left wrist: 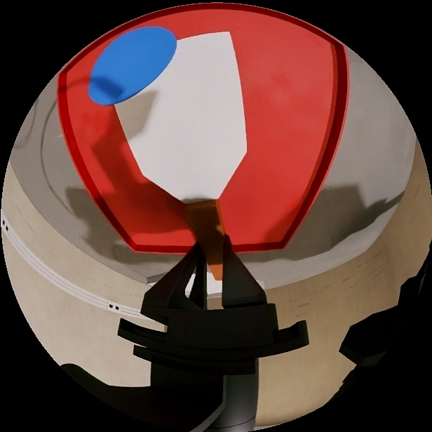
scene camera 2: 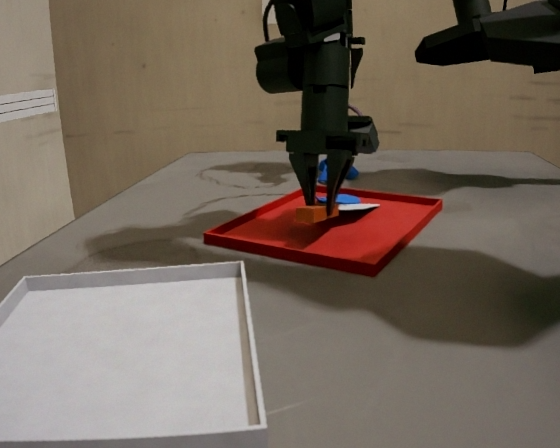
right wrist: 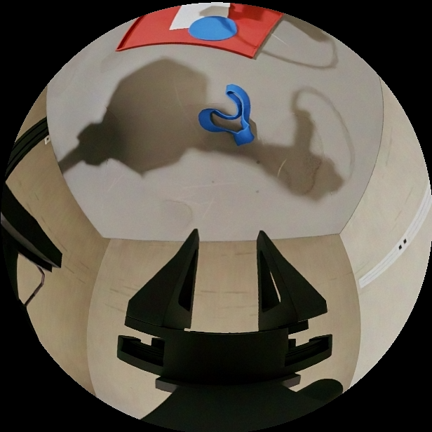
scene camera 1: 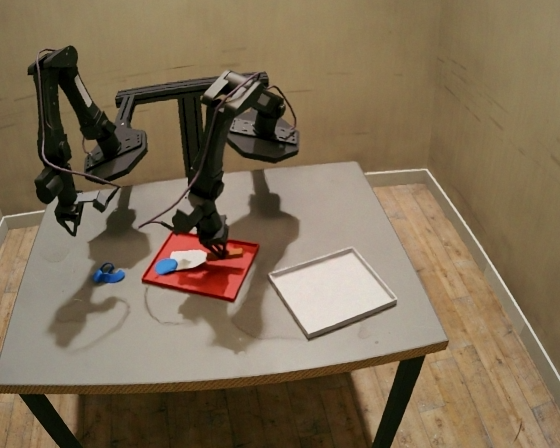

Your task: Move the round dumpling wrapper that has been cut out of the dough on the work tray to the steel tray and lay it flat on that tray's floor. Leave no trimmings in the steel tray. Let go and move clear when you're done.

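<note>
The dumpling wrapper, a flat blue disc [scene camera 1: 166, 266] [scene camera 2: 346, 199] [left wrist: 132, 65] [right wrist: 213, 28], lies in the red work tray [scene camera 1: 215, 286] [scene camera 2: 395, 230] [left wrist: 295, 100] [right wrist: 150, 39]. In the left wrist view it covers the far left corner of a white spatula blade [scene camera 1: 192, 258] [scene camera 2: 357, 207] [left wrist: 192, 110]. My left gripper [scene camera 1: 219, 254] [scene camera 2: 320, 207] [left wrist: 214, 240] is shut on the spatula's orange handle [scene camera 1: 235, 252] [scene camera 2: 306, 215] [left wrist: 205, 225], low over the work tray. The pale steel tray [scene camera 1: 332, 295] [scene camera 2: 125, 350] has no dough in it. My right gripper [scene camera 1: 70, 227] [right wrist: 228, 234] is open and empty, high at the picture's left.
A curled blue strip of dough trimmings [scene camera 1: 107, 275] [scene camera 2: 352, 173] [right wrist: 243, 135] lies on the grey table [scene camera 1: 150, 350] [scene camera 2: 350, 375] [right wrist: 150, 210], to the left of the work tray in scene camera 1. Both trays have low raised rims. The steel tray stands at the right of the work tray there.
</note>
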